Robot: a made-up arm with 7 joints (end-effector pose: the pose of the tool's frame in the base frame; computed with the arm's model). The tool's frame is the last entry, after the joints.
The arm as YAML. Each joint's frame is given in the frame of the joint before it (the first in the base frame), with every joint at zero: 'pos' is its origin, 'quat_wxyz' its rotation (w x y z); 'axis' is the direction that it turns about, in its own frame. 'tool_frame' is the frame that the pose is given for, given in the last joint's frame.
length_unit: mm
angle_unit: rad
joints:
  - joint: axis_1
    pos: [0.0, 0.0, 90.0]
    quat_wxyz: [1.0, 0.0, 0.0, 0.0]
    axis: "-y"
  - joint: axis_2
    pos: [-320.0, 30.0, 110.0]
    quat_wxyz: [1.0, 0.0, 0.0, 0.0]
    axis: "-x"
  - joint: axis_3
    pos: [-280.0, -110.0, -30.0]
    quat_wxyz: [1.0, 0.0, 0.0, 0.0]
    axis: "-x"
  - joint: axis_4
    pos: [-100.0, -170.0, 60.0]
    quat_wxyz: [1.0, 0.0, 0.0, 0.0]
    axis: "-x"
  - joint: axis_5
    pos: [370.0, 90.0, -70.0]
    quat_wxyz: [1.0, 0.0, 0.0, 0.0]
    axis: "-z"
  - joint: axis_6
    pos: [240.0, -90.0, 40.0]
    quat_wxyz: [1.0, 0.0, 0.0, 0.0]
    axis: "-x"
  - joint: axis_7
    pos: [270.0, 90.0, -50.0]
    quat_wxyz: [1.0, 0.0, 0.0, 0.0]
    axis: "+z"
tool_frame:
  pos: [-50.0, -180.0, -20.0]
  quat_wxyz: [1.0, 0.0, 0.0, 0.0]
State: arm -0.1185 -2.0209 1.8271 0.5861 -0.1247 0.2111 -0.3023
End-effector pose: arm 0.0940 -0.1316 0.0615 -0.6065 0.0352 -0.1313
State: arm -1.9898 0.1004 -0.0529 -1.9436 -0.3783 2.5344 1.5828
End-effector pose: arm 0.1591 -0.3141 -0.3887 0.8302 1.7974 1.5602
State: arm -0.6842 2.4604 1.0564 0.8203 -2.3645 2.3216 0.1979
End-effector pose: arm -0.1668 -0.0296 0.8838 -0.6617 -1.3303 -0.8595
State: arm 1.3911 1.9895 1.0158 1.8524 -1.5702 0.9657 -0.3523
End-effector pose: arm -0.6848 0.3138 0.0649 0.3552 -2.6850 0.7969
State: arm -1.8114 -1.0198 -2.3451 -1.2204 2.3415 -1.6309 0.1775
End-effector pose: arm 0.4022 0.0885 0.6950 0.0741 -0.5364 0.3016
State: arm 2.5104 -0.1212 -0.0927 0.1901 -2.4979 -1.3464 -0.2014
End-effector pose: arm 0.5348 0.1244 -0.2742 -1.4453 -0.2639 0.8053
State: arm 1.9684 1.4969 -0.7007 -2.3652 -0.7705 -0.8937 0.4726
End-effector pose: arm -0.7731 0.0630 -0.0957 -0.3068 1.0363 -2.6245
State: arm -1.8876 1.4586 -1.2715 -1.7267 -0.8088 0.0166 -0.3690
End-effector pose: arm 0.5317 -0.0605 -0.1415 1.2359 1.1420 -1.0841
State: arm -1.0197 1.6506 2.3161 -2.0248 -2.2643 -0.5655 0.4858
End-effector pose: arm -0.6868 -0.2654 0.3499 -0.3436 -2.5096 -0.9258
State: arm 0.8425 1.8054 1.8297 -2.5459 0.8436 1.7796 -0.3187
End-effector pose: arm -0.4012 0.0471 0.2223 -2.0390 -0.0947 -2.2460
